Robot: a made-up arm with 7 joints. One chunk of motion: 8 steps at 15 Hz.
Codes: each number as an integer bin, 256 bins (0 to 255) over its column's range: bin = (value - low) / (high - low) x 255, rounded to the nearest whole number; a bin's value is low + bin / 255 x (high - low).
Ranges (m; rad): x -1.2..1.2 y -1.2..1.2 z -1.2..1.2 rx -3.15..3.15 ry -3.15..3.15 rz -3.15..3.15
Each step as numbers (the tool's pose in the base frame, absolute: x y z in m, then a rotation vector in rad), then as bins.
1 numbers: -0.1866 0.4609 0.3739 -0.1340 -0.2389 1.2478
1 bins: 108 176 167 122 118 178
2 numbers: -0.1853 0.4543 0.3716 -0.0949 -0.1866 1.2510
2 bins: 108 176 167 124 120 178
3 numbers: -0.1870 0.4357 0.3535 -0.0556 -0.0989 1.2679
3 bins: 108 174 165 125 123 179
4 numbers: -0.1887 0.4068 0.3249 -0.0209 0.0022 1.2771
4 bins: 107 171 162 127 128 179
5 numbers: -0.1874 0.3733 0.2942 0.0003 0.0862 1.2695
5 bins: 108 167 159 128 131 179
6 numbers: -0.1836 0.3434 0.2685 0.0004 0.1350 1.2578
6 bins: 108 164 156 128 133 178
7 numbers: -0.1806 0.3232 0.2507 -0.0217 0.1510 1.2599
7 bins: 108 162 154 127 134 178
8 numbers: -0.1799 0.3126 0.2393 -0.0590 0.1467 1.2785
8 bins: 108 161 153 125 133 179
